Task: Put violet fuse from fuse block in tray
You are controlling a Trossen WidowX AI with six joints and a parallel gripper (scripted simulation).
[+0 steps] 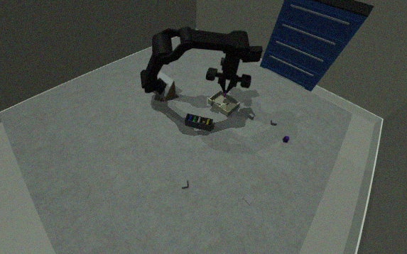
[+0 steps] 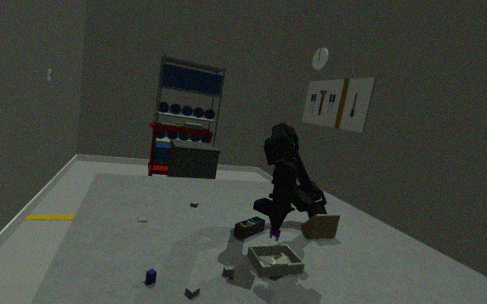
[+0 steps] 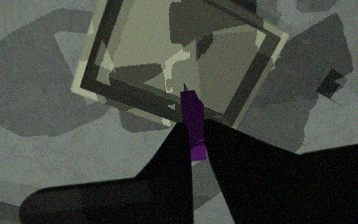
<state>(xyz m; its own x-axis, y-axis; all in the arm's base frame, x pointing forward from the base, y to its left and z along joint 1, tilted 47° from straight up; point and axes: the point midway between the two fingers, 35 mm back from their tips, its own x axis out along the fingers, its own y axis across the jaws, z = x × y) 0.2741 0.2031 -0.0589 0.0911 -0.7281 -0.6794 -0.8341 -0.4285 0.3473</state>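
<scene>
Now: gripper tip 1 cm past the tray, 2 cm to the right of it and 9 cm above it. The rest, counted from my gripper tip: violet fuse: 1 cm below; white fuse: 1 cm ahead, 17 cm to the right, 7 cm below; yellow fuse: 4 cm ahead, 15 cm to the right, 7 cm below.
</scene>
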